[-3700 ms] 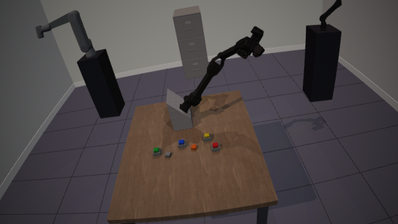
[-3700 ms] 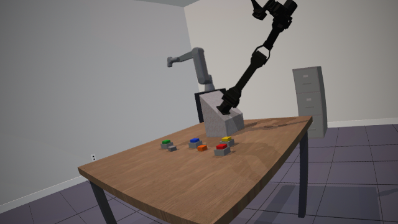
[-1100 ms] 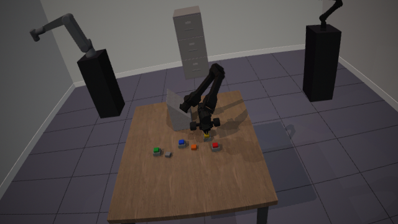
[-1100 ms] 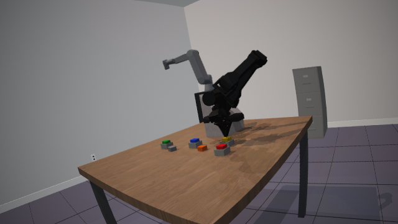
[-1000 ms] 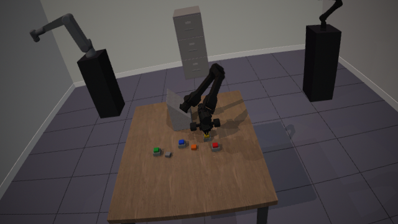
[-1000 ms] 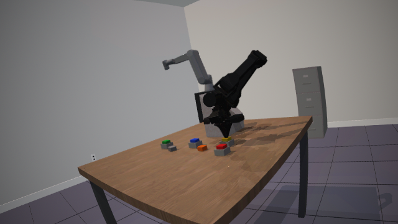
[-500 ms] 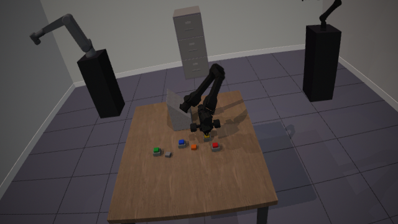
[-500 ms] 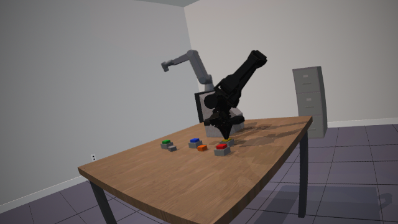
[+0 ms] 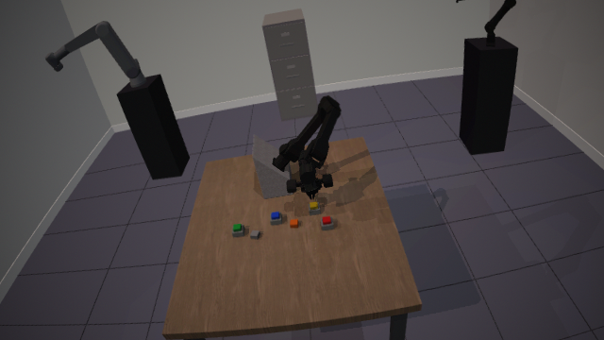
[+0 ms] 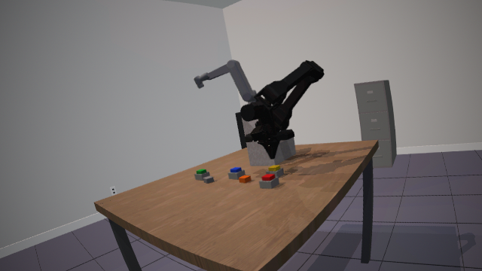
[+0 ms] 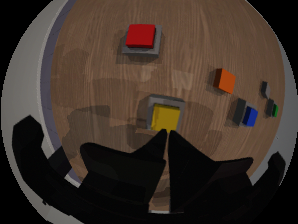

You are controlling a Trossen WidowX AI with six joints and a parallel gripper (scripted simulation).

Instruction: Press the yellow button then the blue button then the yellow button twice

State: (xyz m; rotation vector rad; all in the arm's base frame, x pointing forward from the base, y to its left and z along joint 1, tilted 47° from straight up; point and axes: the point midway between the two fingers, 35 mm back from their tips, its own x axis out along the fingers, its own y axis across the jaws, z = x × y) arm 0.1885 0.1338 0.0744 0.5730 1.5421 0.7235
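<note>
The yellow button is 40 mm below my gripper tip. The rest, counted from my gripper tip: small orange block (80 mm ahead, 80 mm to the right, 60 mm below); blue button (40 mm ahead, 160 mm to the right, 40 mm below); red button (100 mm ahead, 50 mm to the left, 40 mm below).
</note>
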